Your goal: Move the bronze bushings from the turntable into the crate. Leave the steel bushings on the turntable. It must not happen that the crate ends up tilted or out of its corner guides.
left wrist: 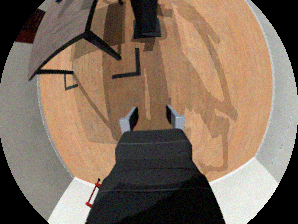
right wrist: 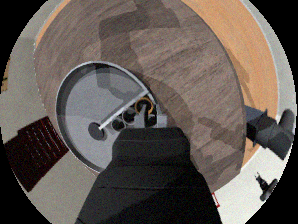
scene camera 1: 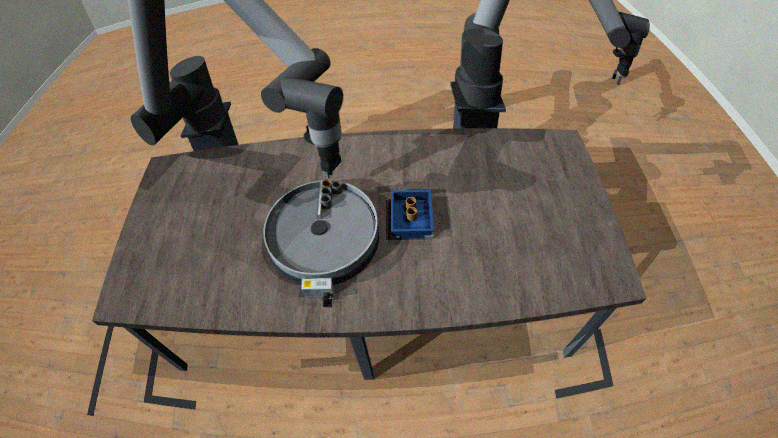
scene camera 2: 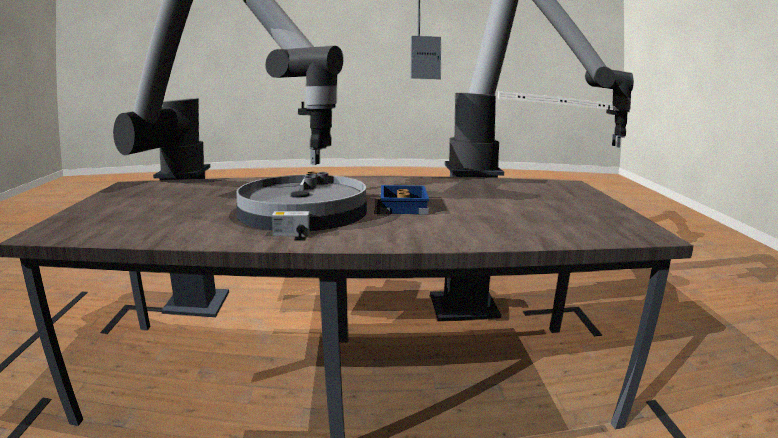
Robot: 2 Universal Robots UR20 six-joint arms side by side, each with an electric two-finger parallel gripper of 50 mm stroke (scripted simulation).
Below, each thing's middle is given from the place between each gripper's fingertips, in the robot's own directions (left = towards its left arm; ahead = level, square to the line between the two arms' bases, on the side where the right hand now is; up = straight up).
I see my right gripper (scene camera 2: 315, 164) 300 mm to the right of the blue crate (scene camera 1: 423, 225), 130 mm short of it and 110 mm above it.
The blue crate is 78 cm ahead of my left hand, 123 cm to the right of it and 14 cm below it.
